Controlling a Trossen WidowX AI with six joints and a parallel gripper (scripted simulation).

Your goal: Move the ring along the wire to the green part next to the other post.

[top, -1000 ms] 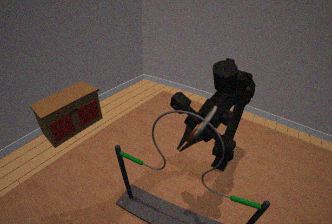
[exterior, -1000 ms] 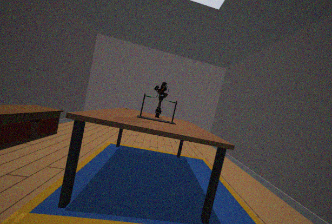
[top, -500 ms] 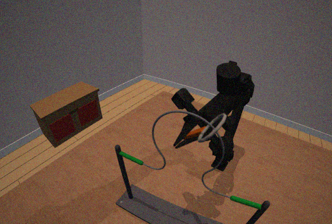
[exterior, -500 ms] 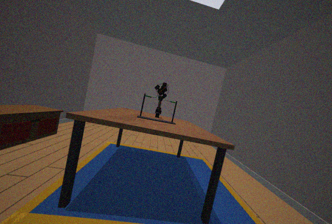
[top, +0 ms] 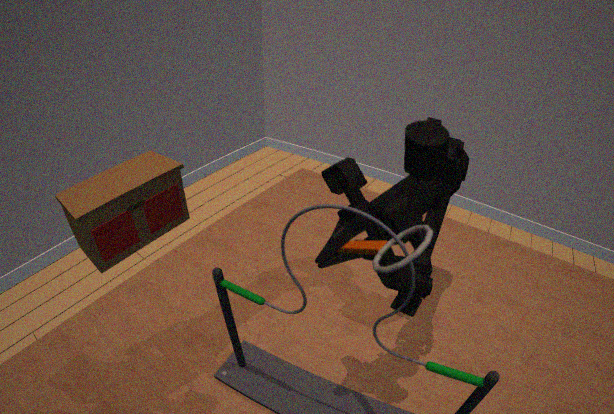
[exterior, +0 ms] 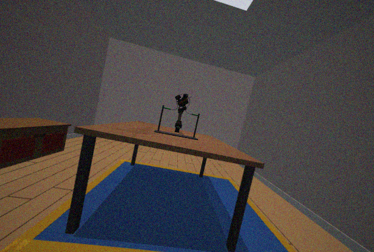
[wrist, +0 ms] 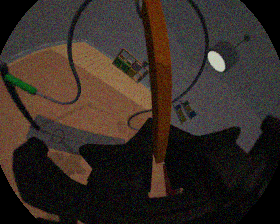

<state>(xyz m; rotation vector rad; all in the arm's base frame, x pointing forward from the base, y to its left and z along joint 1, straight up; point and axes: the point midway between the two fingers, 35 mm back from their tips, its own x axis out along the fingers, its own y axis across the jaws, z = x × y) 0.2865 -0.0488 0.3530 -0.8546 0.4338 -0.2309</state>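
Now: gripper tip 70 mm to the right of the ring with orange handle and 60 mm below it.
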